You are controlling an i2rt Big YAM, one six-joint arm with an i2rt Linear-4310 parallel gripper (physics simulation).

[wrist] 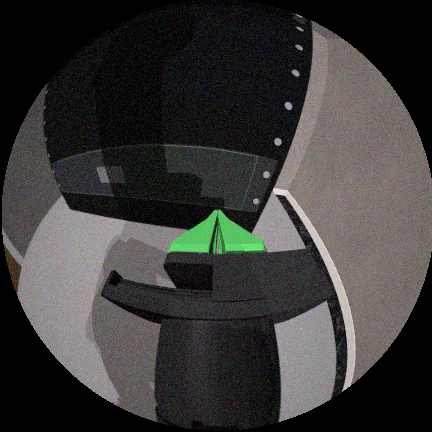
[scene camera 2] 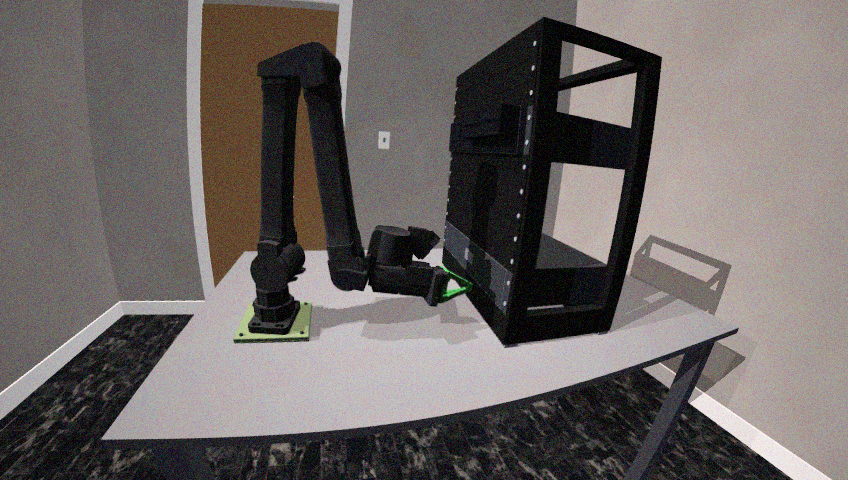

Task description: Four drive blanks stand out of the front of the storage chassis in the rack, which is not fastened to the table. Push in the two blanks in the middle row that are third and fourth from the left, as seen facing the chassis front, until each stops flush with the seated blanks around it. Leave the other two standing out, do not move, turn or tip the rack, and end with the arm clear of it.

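Places are measured from the arm's base along level axes (x ahead, y left, z up), in millimetres.
Pixels of known places: gripper, fingertip midpoint: (wrist: 217,214) (scene camera 2: 472,287); arm's base at its link origin: (scene camera 2: 276,318).
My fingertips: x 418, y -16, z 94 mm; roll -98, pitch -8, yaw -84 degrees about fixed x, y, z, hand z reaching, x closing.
Observation:
For each thing: its top centre in the pictures, then the offset to it from my fingertips. "spot": a spot on its surface instead. Level surfaces: height alone.
- black rack at a spot on its surface: (wrist: 296,90) (scene camera 2: 519,228) spot: 58 mm ahead, 59 mm right, 144 mm up
- grey panel at its top centre: (wrist: 105,147) (scene camera 2: 472,239) 44 mm ahead, 179 mm left, 54 mm up
- table at its surface level: 106 mm down
- small light label at a spot on its surface: (wrist: 103,174) (scene camera 2: 466,254) spot: 37 mm ahead, 194 mm left, 10 mm up
The black rack (scene camera 2: 529,237) (wrist: 296,90) stands upright on the table. Dark blocky shapes (scene camera 2: 510,121) stand out from its upper front in the scene view; single drive blanks and their rows cannot be told apart in the dark. The wrist view shows the rack's lower front, where no raised blanks can be made out. My gripper (scene camera 2: 470,286) (wrist: 217,214) is shut and empty, its green fingertips together. It points at the bottom of the rack front, near the lower edge of a grey panel (scene camera 2: 498,285) (wrist: 230,172), well below the blocky shapes. Whether the tips touch the rack cannot be told.
The arm's base stands on a yellow-green plate (scene camera 2: 242,334) on the table (scene camera 2: 357,380). The upper arm rises high to the left of the rack. A small light label (scene camera 2: 467,253) (wrist: 103,174) is on the grey panel. Arm shadows fall across the rack front and table.

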